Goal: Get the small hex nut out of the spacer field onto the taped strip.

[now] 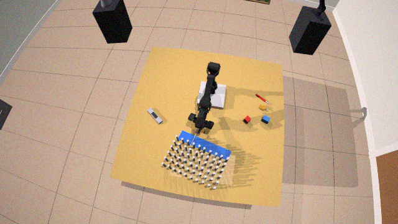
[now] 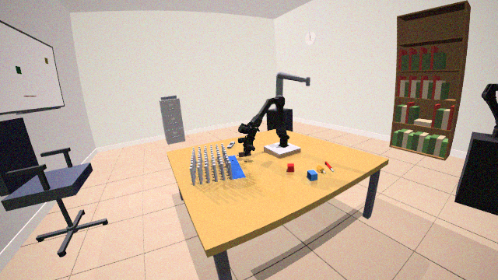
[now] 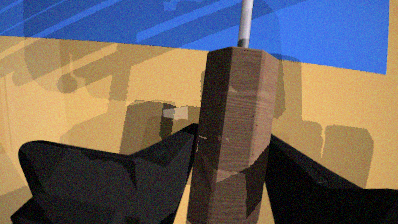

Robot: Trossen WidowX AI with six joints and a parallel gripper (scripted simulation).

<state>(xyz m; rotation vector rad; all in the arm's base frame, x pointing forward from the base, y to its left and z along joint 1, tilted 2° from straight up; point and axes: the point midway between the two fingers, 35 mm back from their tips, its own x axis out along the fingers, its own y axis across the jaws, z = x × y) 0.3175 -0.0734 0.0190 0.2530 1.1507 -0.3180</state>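
My gripper tip is now 12 cm short of the blue taped strip, 5 cm to the right of it and 3 cm above it. The rest, counted from my gripper tip: red cube: 9 cm behind, 38 cm to the left, 1 cm below; grey flat bar tool: 10 cm behind, 36 cm to the right, 1 cm below; blue cube: 10 cm behind, 53 cm to the left, 1 cm below.
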